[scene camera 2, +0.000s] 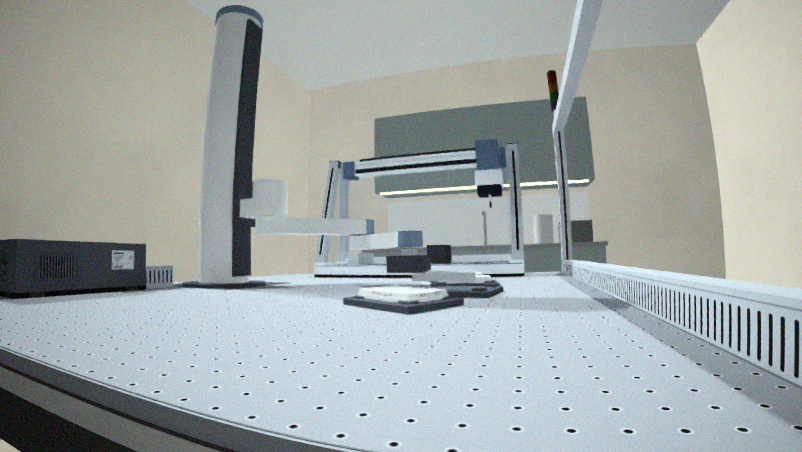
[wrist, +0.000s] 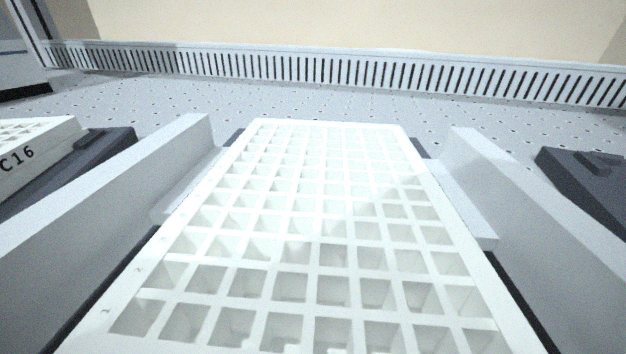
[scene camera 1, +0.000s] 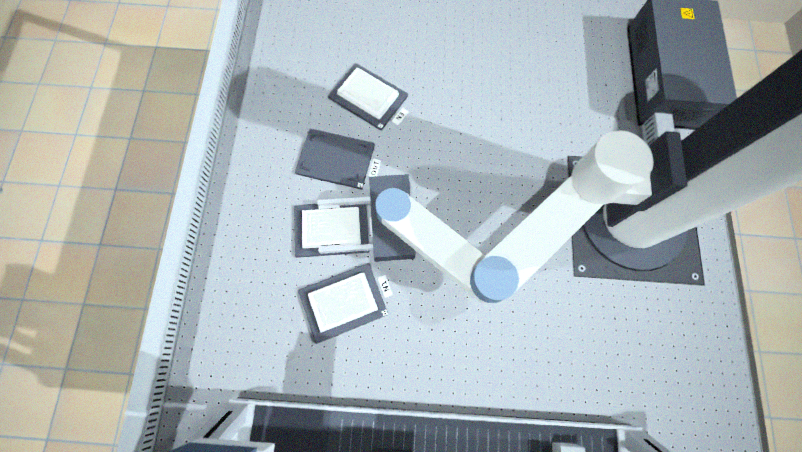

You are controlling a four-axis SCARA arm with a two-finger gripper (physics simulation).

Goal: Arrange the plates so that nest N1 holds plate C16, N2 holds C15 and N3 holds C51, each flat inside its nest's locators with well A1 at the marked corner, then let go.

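Frame: origin at the arm's base, x ahead, y left, z up, level; centimetres.
Where they show: gripper, fingertip midpoint: (scene camera 2: 474,274) (wrist: 324,142) (scene camera 1: 318,226); arm's base at its link origin: (scene camera 1: 630,219).
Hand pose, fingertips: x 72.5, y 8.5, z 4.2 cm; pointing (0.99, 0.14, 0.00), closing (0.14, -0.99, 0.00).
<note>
Each offset is from my fingertips to the top centre of the thing. "spot": to the spot under its first point.
My gripper (scene camera 1: 328,226) (scene camera 2: 452,277) (wrist: 324,142) is low over nest N2 @(spot: dx +4.8, dy +0.7, dz -1.8 cm) (scene camera 1: 298,230) (wrist: 419,148), its pads against both long sides of white plate C51 @(dx -2.5, dy -0.4, dz -0.3 cm) (scene camera 1: 330,227) (wrist: 320,200). This plate's code is not visible. It lies level over the nest; the locators are hidden. Plate C16 @(dx -6.8, dy +15.9, dz -0.3 cm) (scene camera 1: 342,302) (wrist: 30,167), its code readable in the wrist view, lies in nest N1 @(dx -6.8, dy +15.9, dz -1.3 cm) (scene camera 1: 351,323) (wrist: 107,145). Another white plate @(dx -7.6, dy -35.7, dz -0.3 cm) (scene camera 1: 367,92) (scene camera 2: 401,293), code unreadable, lies in nest N3 @(dx -7.7, dy -35.7, dz -1.4 cm) (scene camera 1: 375,121) (scene camera 2: 409,308).
A dark nest @(dx -1.4, dy -17.9, dz -1.2 cm) (scene camera 1: 336,158) (wrist: 575,165) without a plate stands between N2 and N3, close beside one finger. A slotted rail (scene camera 1: 185,224) (scene camera 2: 685,314) (wrist: 320,70) runs along the table's edge. A dark box (scene camera 1: 682,56) (scene camera 2: 73,266) and a gantry frame @(spot: dx +10.2, dy +42.3, dz +21.3 cm) (scene camera 2: 515,207) also stand there.
</note>
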